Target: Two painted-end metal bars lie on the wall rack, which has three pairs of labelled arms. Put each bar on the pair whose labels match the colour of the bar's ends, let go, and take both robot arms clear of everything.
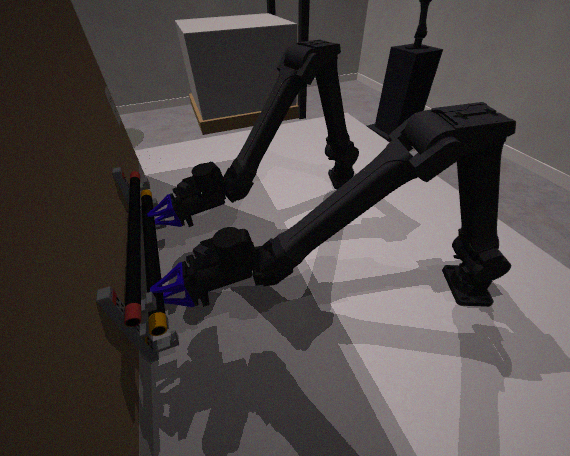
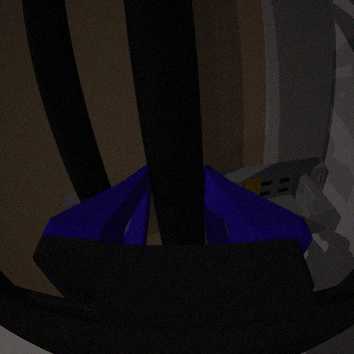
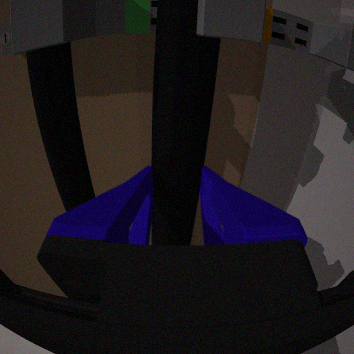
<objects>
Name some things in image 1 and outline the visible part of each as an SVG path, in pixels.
My left gripper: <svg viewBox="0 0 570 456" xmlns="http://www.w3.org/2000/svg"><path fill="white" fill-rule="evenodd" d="M221 261L220 263L196 270L193 254L186 256L186 261L190 267L187 266L185 261L178 263L164 278L150 287L150 292L163 293L164 304L194 307L198 305L198 299L200 298L203 307L208 306L208 292L229 285L228 280L223 280L226 278L224 270L220 271L220 268L223 268ZM185 291L185 298L167 298L173 294ZM177 276L175 283L160 287L167 281Z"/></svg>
My right gripper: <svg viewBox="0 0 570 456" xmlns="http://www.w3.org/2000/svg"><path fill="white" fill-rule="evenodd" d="M202 193L199 191L198 194L181 199L178 187L173 188L173 193L175 193L176 197L172 193L168 194L155 208L147 213L147 216L159 216L155 219L155 225L181 227L185 225L184 220L186 220L189 227L194 226L191 216L208 210L206 206L202 206L205 204L203 198L199 198L202 197Z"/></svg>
A red-ended bar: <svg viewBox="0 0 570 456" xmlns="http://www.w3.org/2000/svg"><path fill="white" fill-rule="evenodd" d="M136 171L130 173L124 325L127 327L134 327L141 323L140 174Z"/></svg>
</objects>
